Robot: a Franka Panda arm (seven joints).
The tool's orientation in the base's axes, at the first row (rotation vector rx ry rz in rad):
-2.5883, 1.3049, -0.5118
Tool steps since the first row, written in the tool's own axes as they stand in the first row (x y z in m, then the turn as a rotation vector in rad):
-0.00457, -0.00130, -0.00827, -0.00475, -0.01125, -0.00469
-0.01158, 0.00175, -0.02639, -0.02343, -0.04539, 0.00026
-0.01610, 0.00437, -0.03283, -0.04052, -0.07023, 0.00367
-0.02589, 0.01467, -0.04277, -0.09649, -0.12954, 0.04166
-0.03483, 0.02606, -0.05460, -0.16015, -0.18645, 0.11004
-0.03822, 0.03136, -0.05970, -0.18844, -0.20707, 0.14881
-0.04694, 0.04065, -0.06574, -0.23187, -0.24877, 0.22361
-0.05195, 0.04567, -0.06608, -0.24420, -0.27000, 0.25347
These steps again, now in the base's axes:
-0.00478, 0.00428, 0.00705, 0.00385, 0.01039, 0.00696
-0.01796, 0.00776, 0.02123, 0.02068, 0.04573, 0.00950
-0.02490, 0.00973, 0.02533, 0.03093, 0.07427, 0.01076
-0.04177, 0.01133, 0.02901, 0.05867, 0.15523, -0.01695
-0.05971, 0.01156, 0.03427, 0.09226, 0.24160, -0.07508
-0.06748, 0.01106, 0.03650, 0.10701, 0.27739, -0.11015
-0.08149, 0.01247, 0.03716, 0.14303, 0.33859, -0.17479
-0.08809, 0.01353, 0.03476, 0.16355, 0.36169, -0.19802

